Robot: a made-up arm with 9 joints.
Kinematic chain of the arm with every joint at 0, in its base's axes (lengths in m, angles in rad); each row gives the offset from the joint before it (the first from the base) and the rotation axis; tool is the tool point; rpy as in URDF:
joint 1: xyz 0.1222 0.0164 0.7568 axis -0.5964 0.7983 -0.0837
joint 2: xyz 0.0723 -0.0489 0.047 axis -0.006 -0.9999 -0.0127
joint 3: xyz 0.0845 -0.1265 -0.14 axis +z
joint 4: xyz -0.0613 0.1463 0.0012 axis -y
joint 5: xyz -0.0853 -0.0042 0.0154 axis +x
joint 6: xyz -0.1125 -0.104 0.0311 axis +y
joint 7: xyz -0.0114 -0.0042 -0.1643 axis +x
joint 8: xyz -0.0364 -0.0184 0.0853 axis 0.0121 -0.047 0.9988
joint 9: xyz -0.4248 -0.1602 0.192 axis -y
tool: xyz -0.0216 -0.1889 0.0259 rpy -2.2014 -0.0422 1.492
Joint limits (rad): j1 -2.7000..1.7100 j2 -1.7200..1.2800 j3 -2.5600..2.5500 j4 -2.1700..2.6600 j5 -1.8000..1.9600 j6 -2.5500..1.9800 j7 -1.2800..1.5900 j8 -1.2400..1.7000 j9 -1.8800..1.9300
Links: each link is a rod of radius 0.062 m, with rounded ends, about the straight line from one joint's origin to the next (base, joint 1, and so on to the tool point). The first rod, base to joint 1, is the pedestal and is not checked.
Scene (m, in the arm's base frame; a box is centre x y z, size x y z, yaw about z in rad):
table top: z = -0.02
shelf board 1: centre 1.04 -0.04 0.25 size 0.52 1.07 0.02 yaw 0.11
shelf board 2: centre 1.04 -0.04 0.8 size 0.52 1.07 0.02 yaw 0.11
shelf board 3: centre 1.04 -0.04 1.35 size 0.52 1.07 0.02 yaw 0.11
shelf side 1: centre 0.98 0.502 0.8 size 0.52 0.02 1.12 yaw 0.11
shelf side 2: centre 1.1 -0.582 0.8 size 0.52 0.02 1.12 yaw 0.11
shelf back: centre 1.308 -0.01 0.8 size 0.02 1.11 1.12 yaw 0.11
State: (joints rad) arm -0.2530 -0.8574 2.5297 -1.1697 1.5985 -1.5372 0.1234 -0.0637 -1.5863
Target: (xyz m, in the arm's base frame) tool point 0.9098 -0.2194 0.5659
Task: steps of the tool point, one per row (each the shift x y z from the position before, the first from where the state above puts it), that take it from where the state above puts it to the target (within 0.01 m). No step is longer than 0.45 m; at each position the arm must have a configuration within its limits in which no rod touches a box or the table.
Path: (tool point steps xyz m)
1: -0.1090 -0.0114 -0.0173
2: -0.1049 0.0036 0.0073
3: -0.0919 0.0162 0.0269
4: 0.3557 0.1364 -0.1777
5: 0.3118 0.2729 0.0201
6: 0.1534 0.3075 0.2150

